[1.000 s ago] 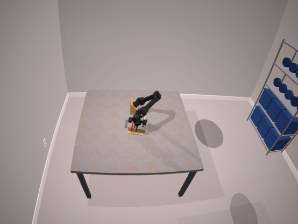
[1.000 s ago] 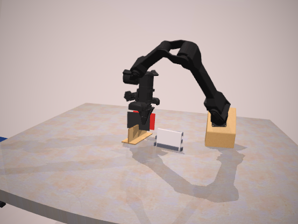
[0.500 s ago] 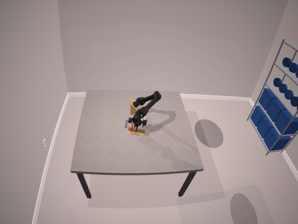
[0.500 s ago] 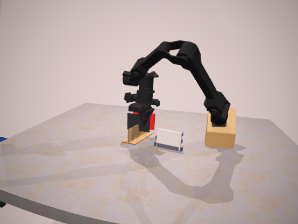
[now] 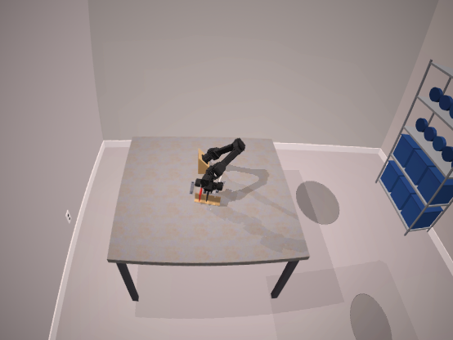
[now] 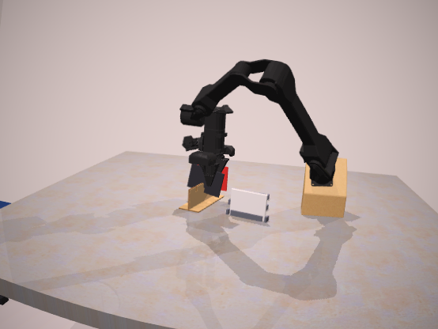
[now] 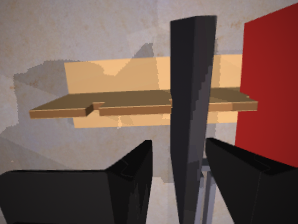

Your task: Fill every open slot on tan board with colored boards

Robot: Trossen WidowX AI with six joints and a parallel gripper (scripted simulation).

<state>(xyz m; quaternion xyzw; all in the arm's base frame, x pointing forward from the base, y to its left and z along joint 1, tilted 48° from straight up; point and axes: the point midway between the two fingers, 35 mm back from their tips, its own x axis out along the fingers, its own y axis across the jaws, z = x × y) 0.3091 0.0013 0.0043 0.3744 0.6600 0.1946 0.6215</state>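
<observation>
The dark navy board is 2 cm ahead of my gripper tip and 1 cm to the right of it. Round my gripper tip: red board: 5 cm to the right, 1 cm ahead; white board: 11 cm behind, 9 cm to the left, 3 cm below; tan board: 3 cm below, 2 cm ahead, 1 cm to the right.
</observation>
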